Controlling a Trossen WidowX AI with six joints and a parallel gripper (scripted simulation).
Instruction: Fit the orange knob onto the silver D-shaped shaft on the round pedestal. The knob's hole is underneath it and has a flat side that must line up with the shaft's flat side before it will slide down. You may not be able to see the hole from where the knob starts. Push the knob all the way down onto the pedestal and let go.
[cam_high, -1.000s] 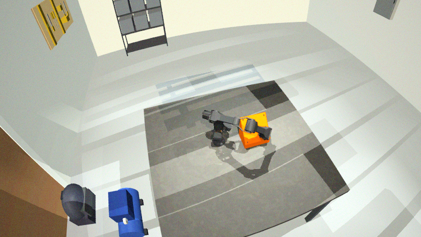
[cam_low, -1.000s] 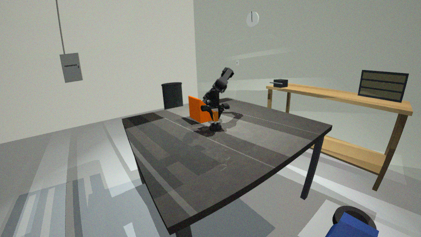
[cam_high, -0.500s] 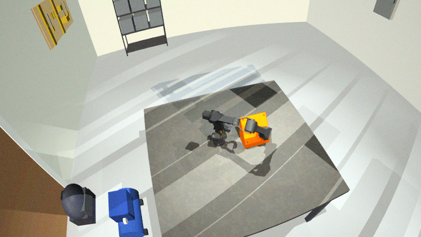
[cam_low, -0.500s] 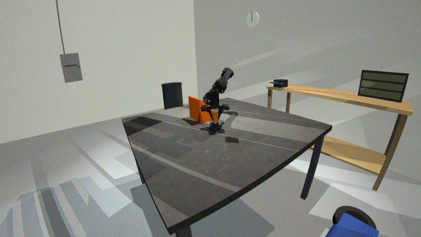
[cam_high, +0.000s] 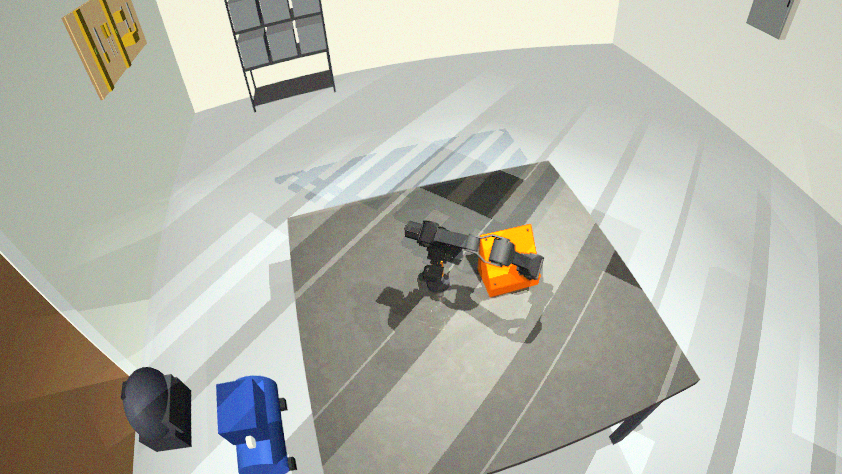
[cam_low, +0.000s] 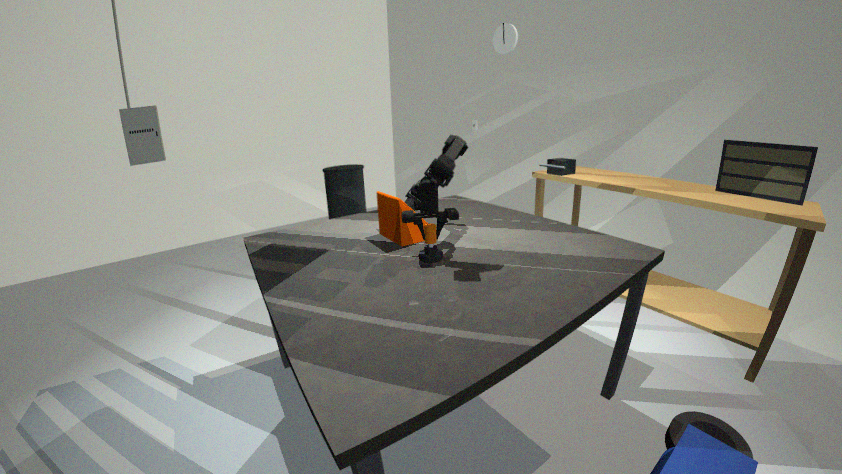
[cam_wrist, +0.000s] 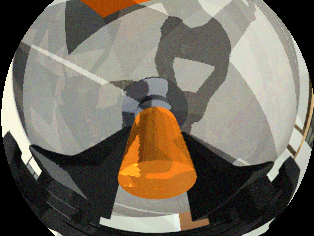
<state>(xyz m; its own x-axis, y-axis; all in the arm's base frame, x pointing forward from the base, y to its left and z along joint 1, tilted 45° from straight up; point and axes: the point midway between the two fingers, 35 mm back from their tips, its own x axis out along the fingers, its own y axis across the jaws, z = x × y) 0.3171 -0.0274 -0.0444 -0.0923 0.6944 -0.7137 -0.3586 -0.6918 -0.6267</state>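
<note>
The orange knob is 3 cm above my gripper tip. Round my gripper tip: round pedestal 4 cm below.
</note>
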